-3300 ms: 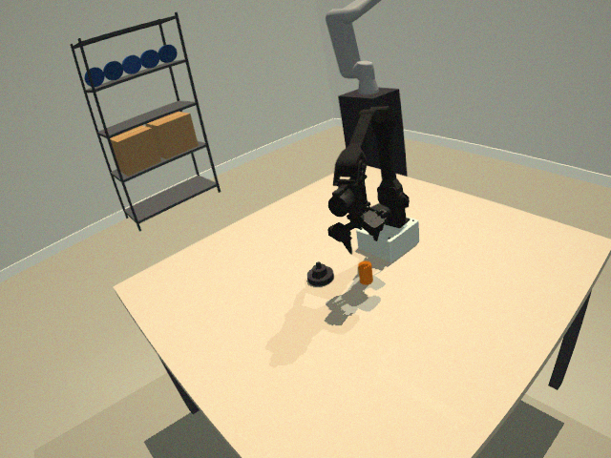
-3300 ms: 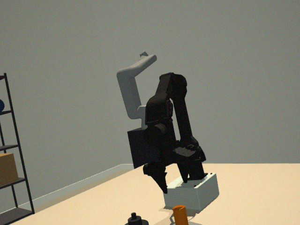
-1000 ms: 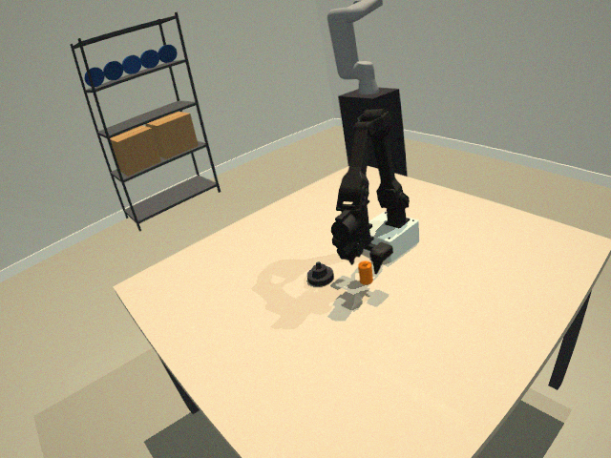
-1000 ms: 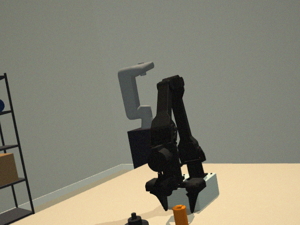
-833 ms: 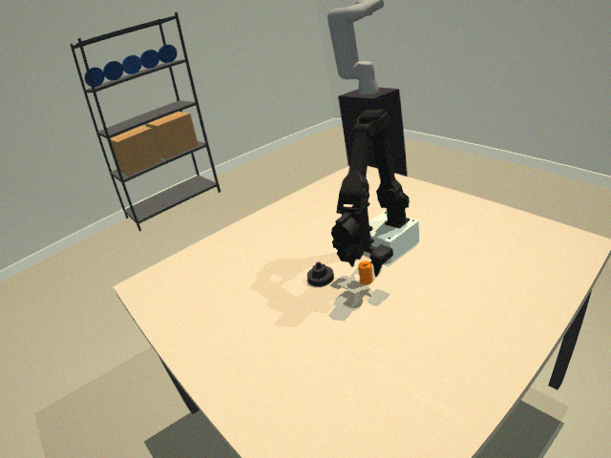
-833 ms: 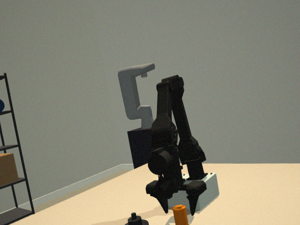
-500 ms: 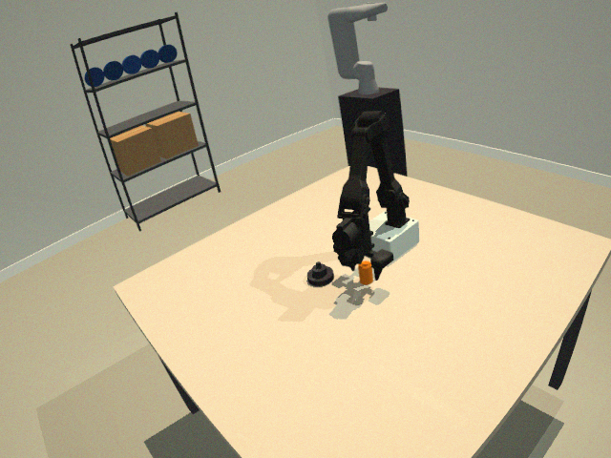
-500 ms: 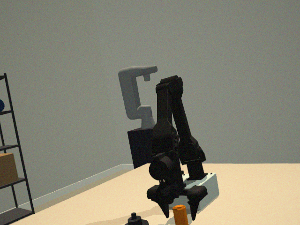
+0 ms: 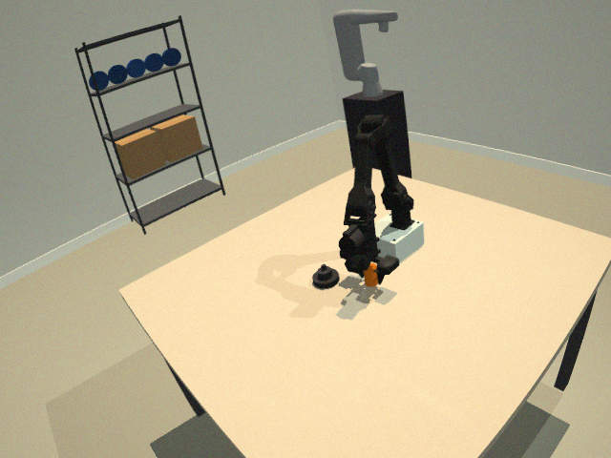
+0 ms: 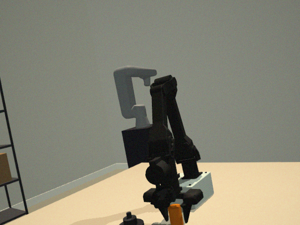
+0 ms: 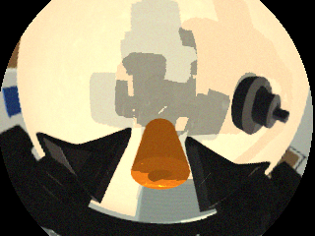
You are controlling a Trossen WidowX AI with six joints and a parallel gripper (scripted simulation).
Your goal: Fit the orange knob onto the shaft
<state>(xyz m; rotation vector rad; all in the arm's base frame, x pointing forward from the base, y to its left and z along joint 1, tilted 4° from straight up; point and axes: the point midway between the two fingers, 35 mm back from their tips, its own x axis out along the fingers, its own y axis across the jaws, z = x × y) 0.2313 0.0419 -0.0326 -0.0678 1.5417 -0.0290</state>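
The dark round pedestal lies 70 mm ahead of my gripper tip, 130 mm to the right of it and 20 mm above it. Also, from my gripper tip: orange knob 20 mm above.
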